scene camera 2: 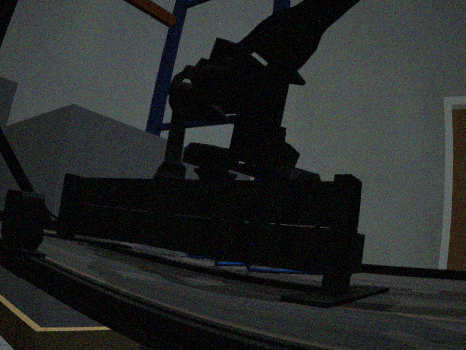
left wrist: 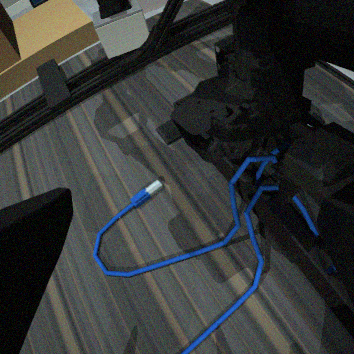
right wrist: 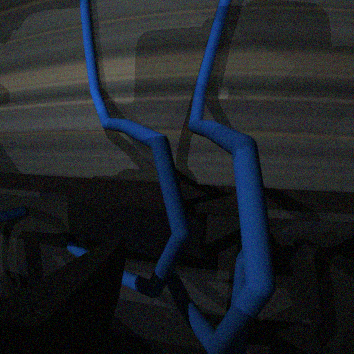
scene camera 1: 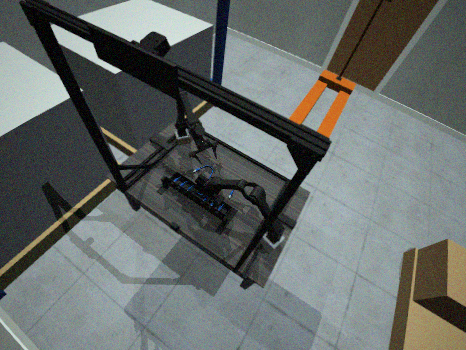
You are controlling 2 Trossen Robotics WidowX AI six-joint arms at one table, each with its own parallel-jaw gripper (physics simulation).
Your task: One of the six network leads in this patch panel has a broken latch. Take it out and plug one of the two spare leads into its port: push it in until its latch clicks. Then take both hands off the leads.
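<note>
The black patch panel stands across the middle of the table with several blue leads plugged into it. My right gripper is open and empty, low over the panel's middle. Close in front of it, the right wrist view shows two blue leads, one beside the other. My left gripper is open and empty, hanging above the table behind the panel. A spare lead lies loose below it, its clear plug free on the wood. A second spare lead lies nearby.
The dark wooden table sits inside a black frame with an overhead beam. A blue post stands behind it. In scene camera 2 the panel's back hides the ports, and a blue cable shows beneath it.
</note>
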